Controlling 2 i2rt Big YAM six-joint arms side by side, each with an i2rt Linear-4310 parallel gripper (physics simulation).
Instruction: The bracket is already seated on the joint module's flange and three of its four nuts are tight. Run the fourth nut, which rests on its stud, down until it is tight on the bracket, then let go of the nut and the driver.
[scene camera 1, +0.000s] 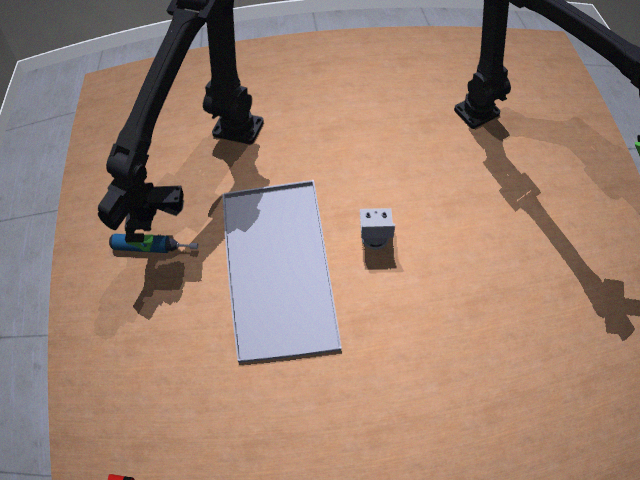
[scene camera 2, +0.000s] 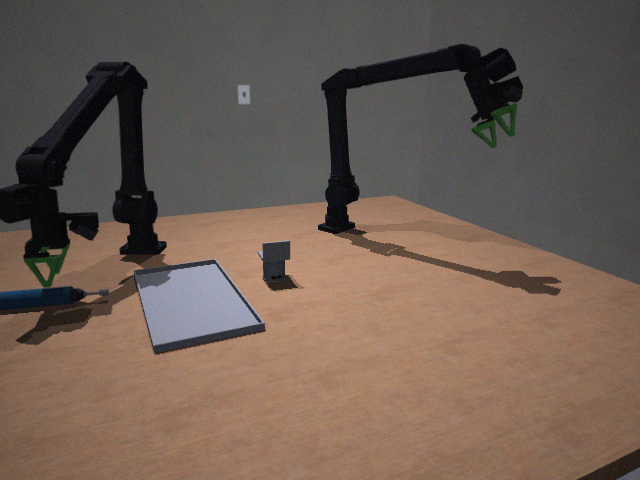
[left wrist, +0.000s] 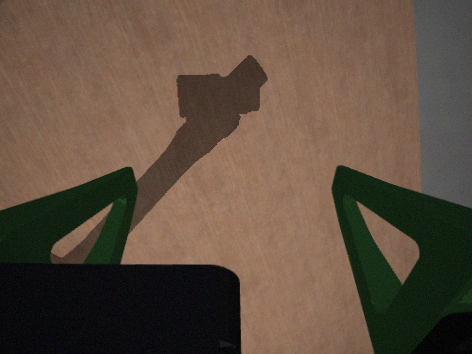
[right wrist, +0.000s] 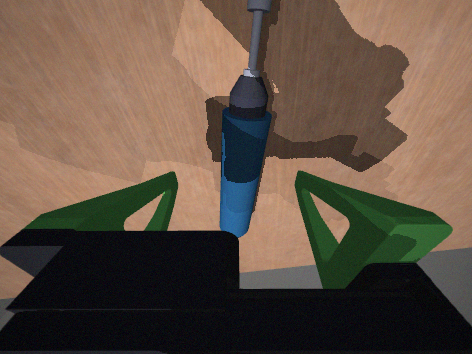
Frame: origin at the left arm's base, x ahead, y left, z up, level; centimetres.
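Seen in the pictures: left gripper, fingertip midpoint: (scene camera 2: 503, 141) (left wrist: 234, 177); right gripper, fingertip midpoint: (scene camera 1: 149, 233) (scene camera 2: 51, 280) (right wrist: 236, 177); left arm's base, link origin: (scene camera 1: 477, 112) (scene camera 2: 336, 228); right arm's base, link origin: (scene camera 1: 238, 128) (scene camera 2: 143, 249).
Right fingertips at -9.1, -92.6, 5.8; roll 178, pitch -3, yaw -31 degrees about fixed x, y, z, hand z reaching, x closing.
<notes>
Offsets run from my right fingertips to a thing's top centre, as dx, dy, dz. "*": to the spot under its first point.
The blue driver @(* -4.0, -8.5, -1.8) (scene camera 1: 117, 241) (scene camera 2: 31, 298) (right wrist: 239, 202) lies on the table at the picture's left in scene camera 1, its thin shaft and socket toward the tray. My right gripper (scene camera 1: 138, 240) (scene camera 2: 50, 280) (right wrist: 236, 177) is open, pointing down, one finger on each side of the driver's handle. The light grey bracket (scene camera 1: 377, 231) (scene camera 2: 277, 250) sits on the dark joint module @(+26.2, +44.8, +1.7) (scene camera 1: 375, 244) (scene camera 2: 273, 270). Two dark spots show on its top plate; which is the fourth nut cannot be told. My left gripper (scene camera 2: 504, 140) (left wrist: 234, 177) is open and empty, high above the table, far from the bracket.
A shallow grey tray @(+21.3, +22.3, -4.2) (scene camera 1: 289, 355) (scene camera 2: 206, 338) lies between the driver and the joint module. A red object @(* +48.3, -35.3, -2.7) (scene camera 1: 118, 477) shows at the bottom left edge of scene camera 1. Arm shadows cross the table, and one falls over the tray's back corner.
</notes>
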